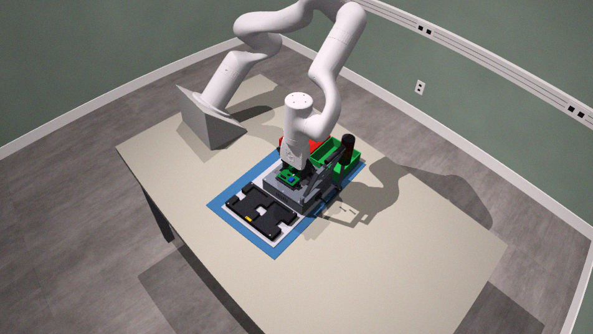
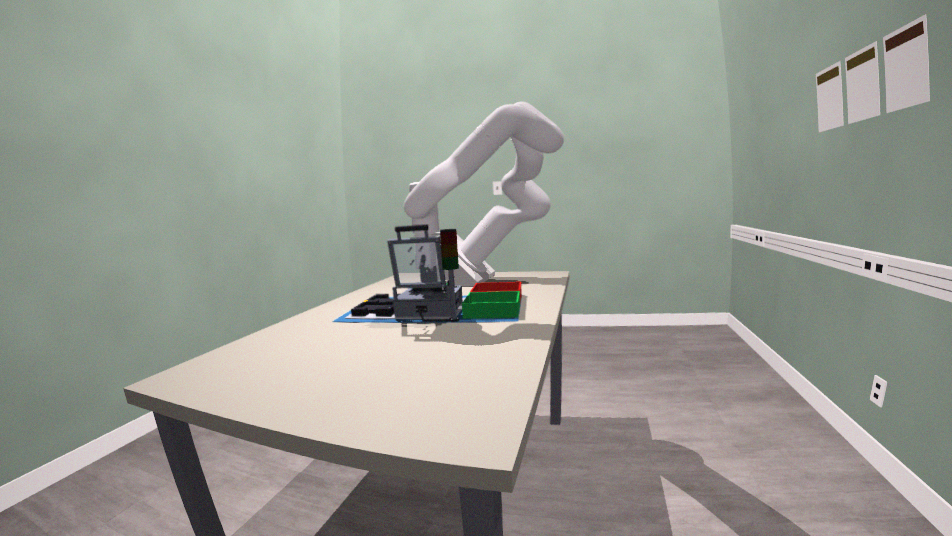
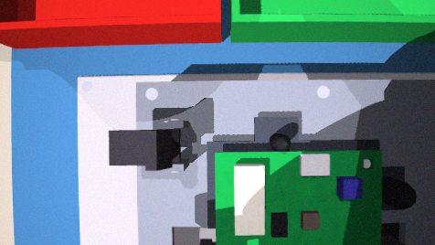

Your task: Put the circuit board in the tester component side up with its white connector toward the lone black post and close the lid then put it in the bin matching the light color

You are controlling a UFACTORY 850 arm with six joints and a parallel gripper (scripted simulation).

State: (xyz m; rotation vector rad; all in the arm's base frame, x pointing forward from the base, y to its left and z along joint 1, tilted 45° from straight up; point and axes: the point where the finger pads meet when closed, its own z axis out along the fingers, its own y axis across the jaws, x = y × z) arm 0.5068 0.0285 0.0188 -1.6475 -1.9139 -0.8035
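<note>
The green circuit board is right at my hand. Also, from my hand: black latch part 70 mm behind, 50 mm to the left; green bin 200 mm to the left, 70 mm below, 10 mm ahead; lid 120 mm ahead, 100 mm above, 20 mm to the left.
</note>
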